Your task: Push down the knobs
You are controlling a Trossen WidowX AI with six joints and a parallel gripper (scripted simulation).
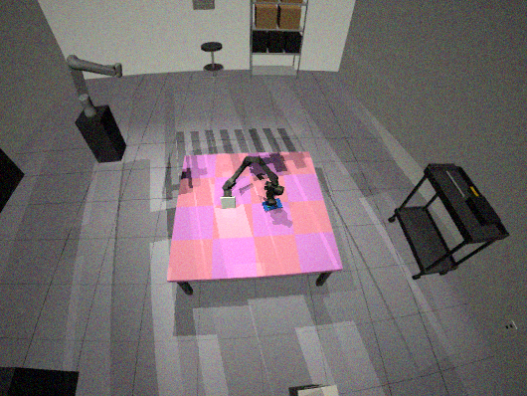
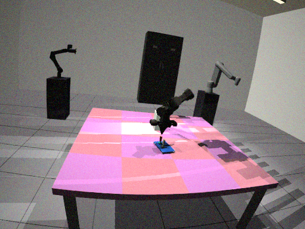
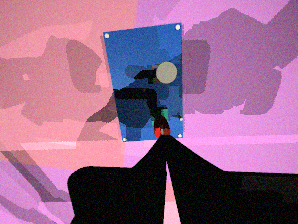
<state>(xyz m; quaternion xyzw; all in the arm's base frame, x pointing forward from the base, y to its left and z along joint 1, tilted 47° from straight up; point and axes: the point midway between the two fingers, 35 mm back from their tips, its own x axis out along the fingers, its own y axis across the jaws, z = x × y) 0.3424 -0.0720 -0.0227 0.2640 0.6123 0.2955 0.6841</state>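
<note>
Now: the red knob 3 cm below my gripper tip.
</note>
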